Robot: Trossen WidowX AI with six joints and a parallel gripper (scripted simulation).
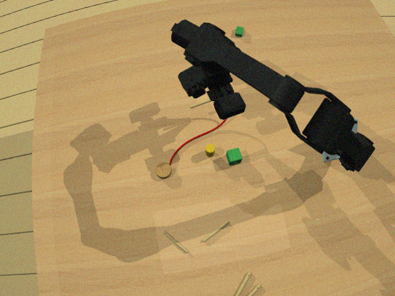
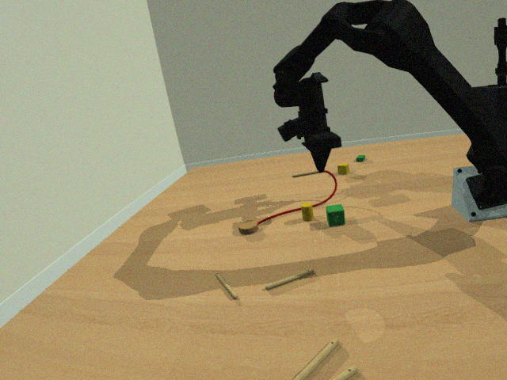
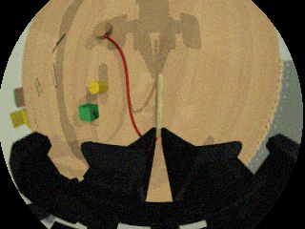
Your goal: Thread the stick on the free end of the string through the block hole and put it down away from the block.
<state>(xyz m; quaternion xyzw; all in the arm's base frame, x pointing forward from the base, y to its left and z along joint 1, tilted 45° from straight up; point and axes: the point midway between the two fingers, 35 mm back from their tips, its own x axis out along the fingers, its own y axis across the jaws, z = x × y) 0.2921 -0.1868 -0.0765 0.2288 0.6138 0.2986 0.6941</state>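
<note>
The thin stick lies 2 cm ahead of my gripper tip. From my gripper tip the other things lie so: yellow cube: 15 cm to the right, 8 cm behind, 5 cm below; green block: 15 cm to the left, 4 cm below, 1 cm behind; yellow cylinder: 11 cm to the left, 4 cm below, 4 cm ahead.
</note>
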